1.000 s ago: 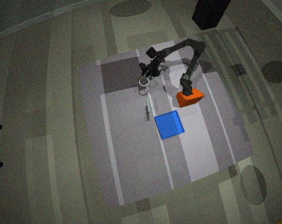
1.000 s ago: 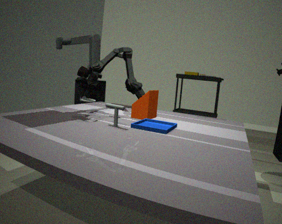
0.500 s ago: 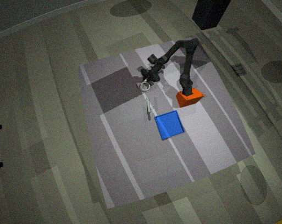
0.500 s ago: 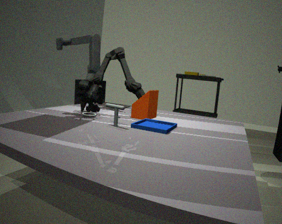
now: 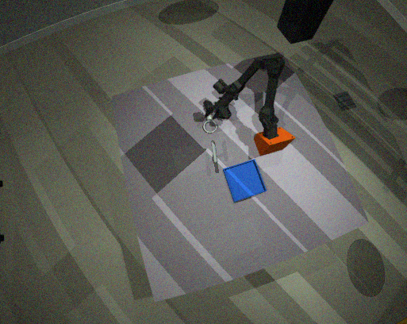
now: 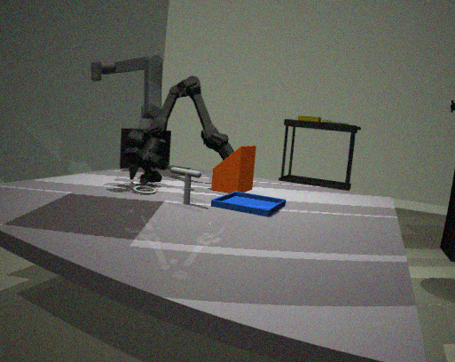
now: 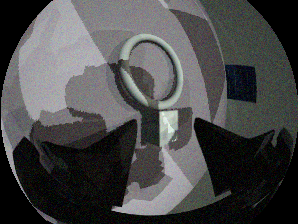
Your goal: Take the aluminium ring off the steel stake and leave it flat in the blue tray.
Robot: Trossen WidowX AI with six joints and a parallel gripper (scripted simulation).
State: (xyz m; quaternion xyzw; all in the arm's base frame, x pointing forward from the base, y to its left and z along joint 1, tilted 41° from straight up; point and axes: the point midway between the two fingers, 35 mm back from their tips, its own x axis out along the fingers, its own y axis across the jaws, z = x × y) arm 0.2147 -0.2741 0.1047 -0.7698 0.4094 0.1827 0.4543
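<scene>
My gripper tip is 40 mm to the right of the aluminium ring, 10 mm short of it and 10 mm above it. Round my gripper tip: blue tray (430 mm to the left, 40 mm behind, 10 mm below).
</scene>
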